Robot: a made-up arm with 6 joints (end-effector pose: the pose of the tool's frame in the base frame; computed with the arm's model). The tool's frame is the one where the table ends. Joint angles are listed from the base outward.
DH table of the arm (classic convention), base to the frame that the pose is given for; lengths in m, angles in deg. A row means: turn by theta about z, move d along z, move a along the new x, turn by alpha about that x. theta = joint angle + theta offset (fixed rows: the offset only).
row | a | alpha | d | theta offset
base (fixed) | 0 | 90 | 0.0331 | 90
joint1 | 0.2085 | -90 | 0.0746 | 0
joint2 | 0.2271 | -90 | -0.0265 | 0
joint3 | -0.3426 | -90 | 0.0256 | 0
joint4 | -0.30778 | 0 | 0 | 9.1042
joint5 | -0.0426 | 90 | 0.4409 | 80.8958
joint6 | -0.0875 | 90 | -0.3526 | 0
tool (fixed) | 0 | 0 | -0.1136 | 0
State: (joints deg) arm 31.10 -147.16 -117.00 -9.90 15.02 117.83
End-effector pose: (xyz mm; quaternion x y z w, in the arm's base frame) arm 722.0 -38.6 -889.2 0.7589 -0.2912 -0.1064 0.5726
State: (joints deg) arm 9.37 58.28 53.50 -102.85 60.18 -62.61
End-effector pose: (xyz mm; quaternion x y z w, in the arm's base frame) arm 840.6 342.8 182.7 0.0140 -0.4133 0.7891 0.4542
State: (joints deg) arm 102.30 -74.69 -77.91 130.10 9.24 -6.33
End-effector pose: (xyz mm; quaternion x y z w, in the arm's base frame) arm 775.3 -249.0 778.7 -0.1445 -0.8195 0.2129 0.5120
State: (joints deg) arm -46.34 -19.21 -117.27 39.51 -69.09 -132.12
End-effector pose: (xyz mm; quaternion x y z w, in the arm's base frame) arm 400.6 386.5 -1159.3 0.3737 -0.8393 -0.3931 0.0381
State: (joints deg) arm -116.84 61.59 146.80 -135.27 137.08 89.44
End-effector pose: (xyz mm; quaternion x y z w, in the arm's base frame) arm -302.6 275.1 -638.2 0.8077 0.4987 0.0911 0.3012
